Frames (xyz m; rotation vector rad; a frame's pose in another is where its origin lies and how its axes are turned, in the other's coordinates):
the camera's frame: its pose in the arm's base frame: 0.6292 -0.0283 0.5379 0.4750 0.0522 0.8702
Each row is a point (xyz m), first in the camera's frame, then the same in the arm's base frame.
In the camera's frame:
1: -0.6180 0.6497 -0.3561
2: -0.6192 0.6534 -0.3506
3: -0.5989 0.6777 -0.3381
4: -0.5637 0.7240 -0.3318
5: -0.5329 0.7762 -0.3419
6: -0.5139 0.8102 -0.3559
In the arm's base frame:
1: -0.3256 0.0020 0.4028
2: -0.3278 0.0010 0.4091
3: -0.3292 0.0247 0.4335
4: -0.3383 0.0739 0.4638
5: -0.3584 0.1293 0.4813
6: -0.3739 0.1674 0.4859

